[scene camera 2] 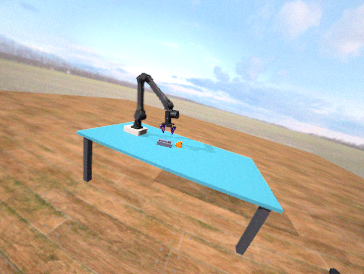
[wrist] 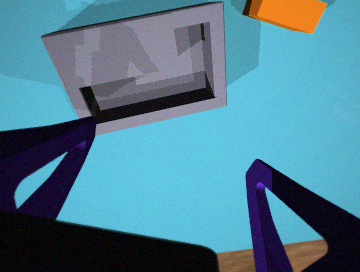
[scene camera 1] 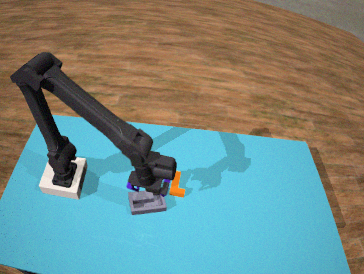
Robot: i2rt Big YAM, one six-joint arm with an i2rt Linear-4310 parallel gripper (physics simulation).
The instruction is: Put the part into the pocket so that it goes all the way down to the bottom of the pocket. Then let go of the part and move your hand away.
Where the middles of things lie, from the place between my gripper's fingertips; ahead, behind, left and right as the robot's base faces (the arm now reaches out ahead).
I see the orange L-shaped part (wrist: 301, 23) 12 cm to the left of my hand, 10 cm below it and 10 cm ahead of it. From my hand the other things lie so: grey pocket block (scene camera 1: 142, 202) (10 cm below, 2 cm to the left, 1 cm behind).
